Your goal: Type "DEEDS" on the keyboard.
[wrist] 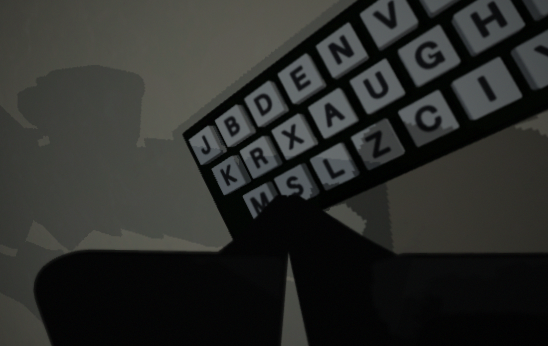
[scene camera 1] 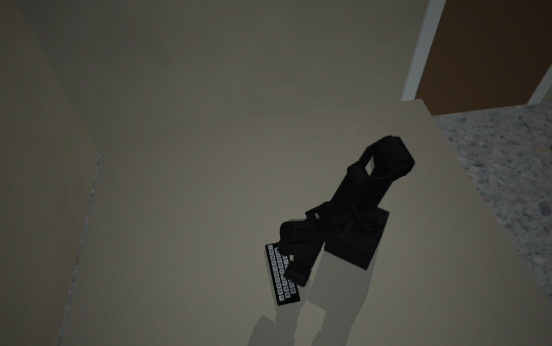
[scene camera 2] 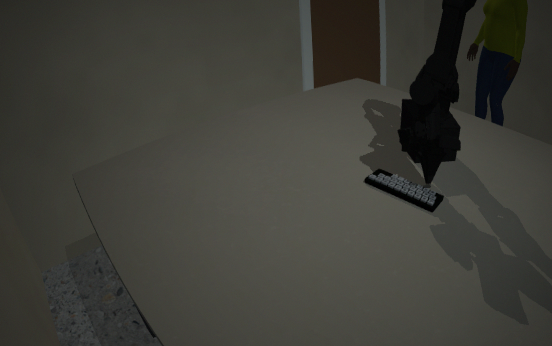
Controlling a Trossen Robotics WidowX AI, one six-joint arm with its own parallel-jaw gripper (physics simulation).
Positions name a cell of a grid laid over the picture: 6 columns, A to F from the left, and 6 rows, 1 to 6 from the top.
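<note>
Scene camera 2 shows my gripper (scene camera 2: E4). In the wrist view are a key (wrist: C3) and my gripper (wrist: D4). Scene camera 1 also has my gripper (scene camera 1: D5) in frame.
</note>
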